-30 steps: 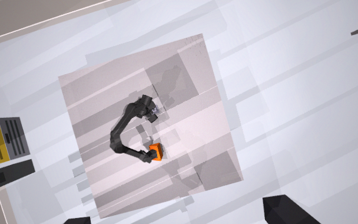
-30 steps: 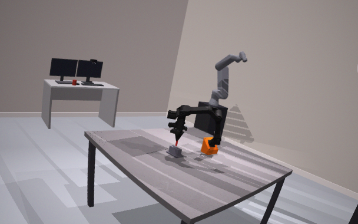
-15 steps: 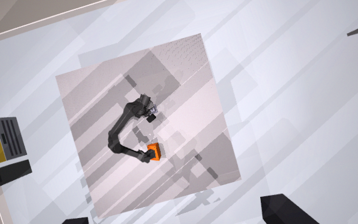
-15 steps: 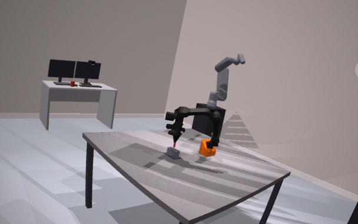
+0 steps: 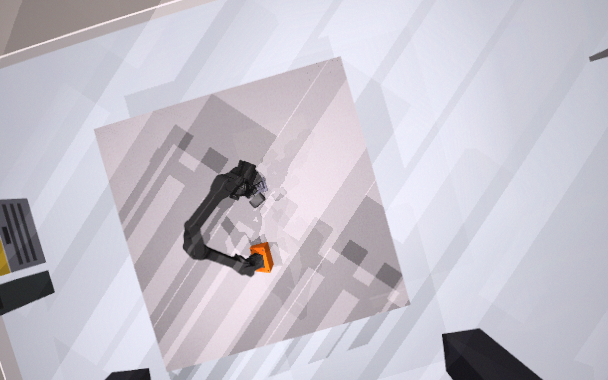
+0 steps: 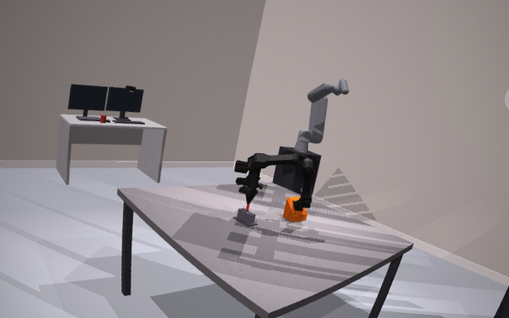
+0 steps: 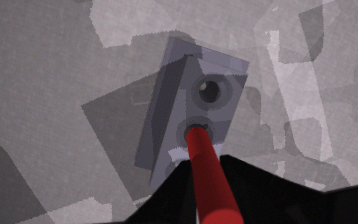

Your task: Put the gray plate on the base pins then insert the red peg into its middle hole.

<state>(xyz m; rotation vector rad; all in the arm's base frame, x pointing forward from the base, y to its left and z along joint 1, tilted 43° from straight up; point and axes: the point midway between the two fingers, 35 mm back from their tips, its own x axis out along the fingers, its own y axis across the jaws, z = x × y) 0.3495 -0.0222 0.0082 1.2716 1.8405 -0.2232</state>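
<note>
Right now the gray plate is 60 mm below my gripper tip. The rest, counted from my gripper tip: gray base 100 mm below; then red peg right at my gripper tip.
</note>
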